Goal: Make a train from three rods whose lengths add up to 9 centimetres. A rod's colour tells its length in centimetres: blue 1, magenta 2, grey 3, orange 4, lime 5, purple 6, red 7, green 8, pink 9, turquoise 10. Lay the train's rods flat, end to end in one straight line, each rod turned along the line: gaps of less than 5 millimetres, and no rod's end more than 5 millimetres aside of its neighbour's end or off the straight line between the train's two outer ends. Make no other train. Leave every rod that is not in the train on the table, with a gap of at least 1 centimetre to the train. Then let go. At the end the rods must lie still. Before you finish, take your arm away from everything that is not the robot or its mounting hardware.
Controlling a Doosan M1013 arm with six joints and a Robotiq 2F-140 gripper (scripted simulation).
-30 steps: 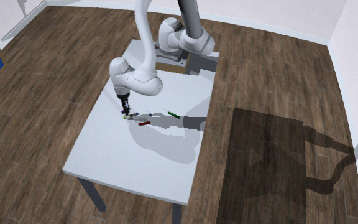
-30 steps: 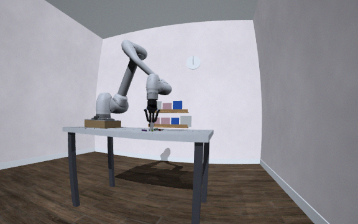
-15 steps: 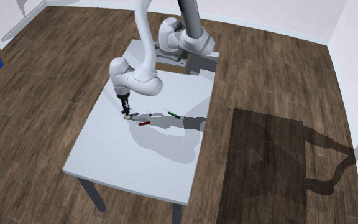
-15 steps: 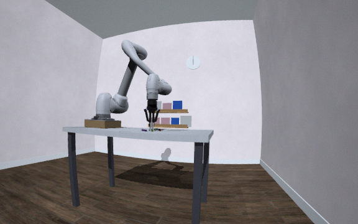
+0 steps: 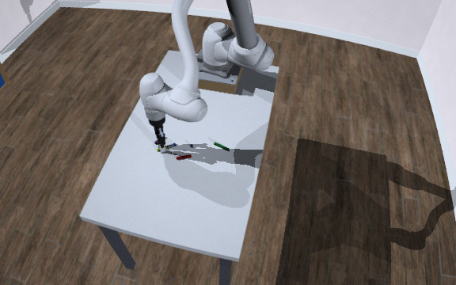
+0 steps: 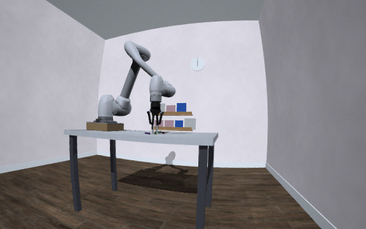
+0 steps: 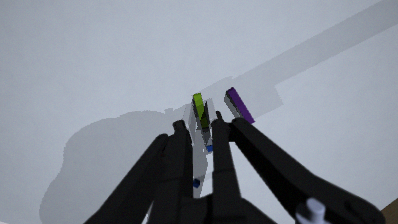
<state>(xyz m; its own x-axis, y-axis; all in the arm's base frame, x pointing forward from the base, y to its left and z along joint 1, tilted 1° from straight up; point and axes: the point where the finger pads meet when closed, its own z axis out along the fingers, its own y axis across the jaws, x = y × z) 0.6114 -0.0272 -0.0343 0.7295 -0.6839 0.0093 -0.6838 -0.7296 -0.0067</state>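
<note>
Right now my hand is 3 cm above the lime rod. The rest, counted from my hand: purple rod: 4 cm behind, 4 cm to the right, 3 cm below; red rod: 12 cm to the left, 3 cm below; grey rod: 3 cm behind, 3 cm to the left, 3 cm below.
</note>
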